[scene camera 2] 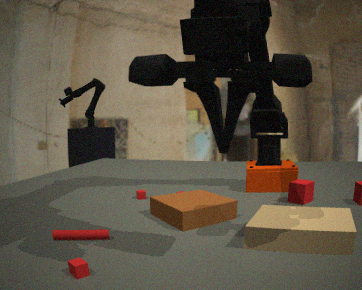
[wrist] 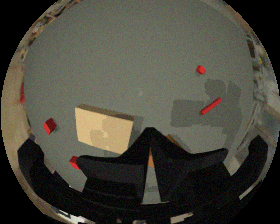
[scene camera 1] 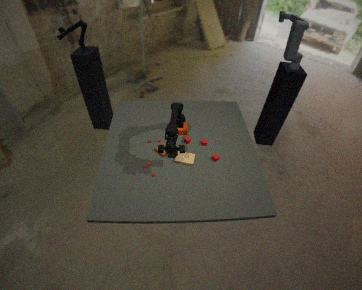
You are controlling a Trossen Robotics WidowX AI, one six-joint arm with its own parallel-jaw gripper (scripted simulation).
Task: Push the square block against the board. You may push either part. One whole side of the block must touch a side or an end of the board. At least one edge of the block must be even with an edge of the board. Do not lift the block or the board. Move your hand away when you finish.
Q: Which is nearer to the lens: the board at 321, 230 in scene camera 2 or the brown square block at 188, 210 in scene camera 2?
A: The board.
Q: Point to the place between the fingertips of my gripper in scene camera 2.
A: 223, 153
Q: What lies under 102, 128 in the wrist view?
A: A board.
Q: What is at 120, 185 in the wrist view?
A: My gripper.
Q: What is my gripper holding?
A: Nothing.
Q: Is my gripper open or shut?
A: Shut.
